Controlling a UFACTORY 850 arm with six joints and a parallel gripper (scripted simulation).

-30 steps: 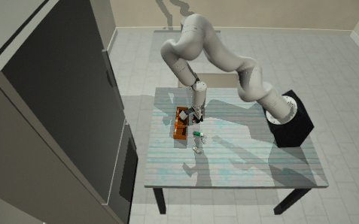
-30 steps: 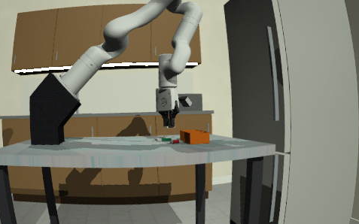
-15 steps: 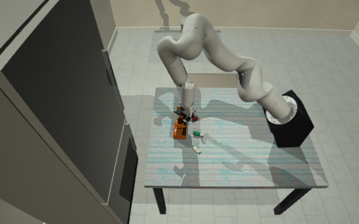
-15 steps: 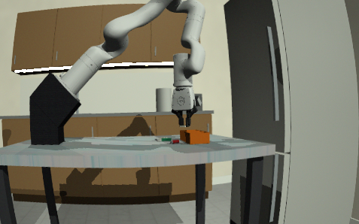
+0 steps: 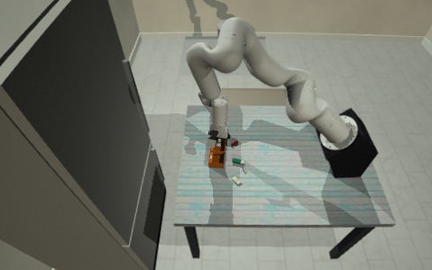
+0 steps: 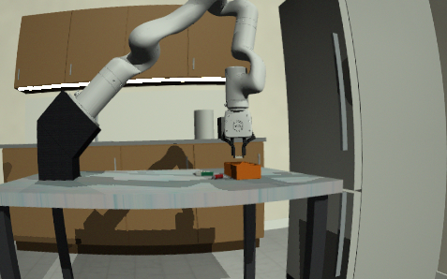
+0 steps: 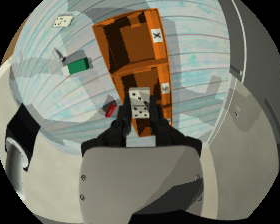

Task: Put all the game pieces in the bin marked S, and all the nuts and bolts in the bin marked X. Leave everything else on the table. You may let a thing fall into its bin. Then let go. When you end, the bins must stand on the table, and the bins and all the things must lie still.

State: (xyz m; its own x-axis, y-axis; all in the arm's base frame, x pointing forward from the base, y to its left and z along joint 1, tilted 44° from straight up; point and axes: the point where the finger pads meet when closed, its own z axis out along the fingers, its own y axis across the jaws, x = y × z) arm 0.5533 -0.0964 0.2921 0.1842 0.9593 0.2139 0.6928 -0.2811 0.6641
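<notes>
My gripper is now 1 cm short of the orange bin and 7 cm above it. Also, from my hand: bolt: 14 cm behind, 13 cm to the left, 8 cm below; then red piece: 9 cm behind, 5 cm to the right, 8 cm below; then green piece: 12 cm behind, 9 cm to the left, 8 cm below.
</notes>
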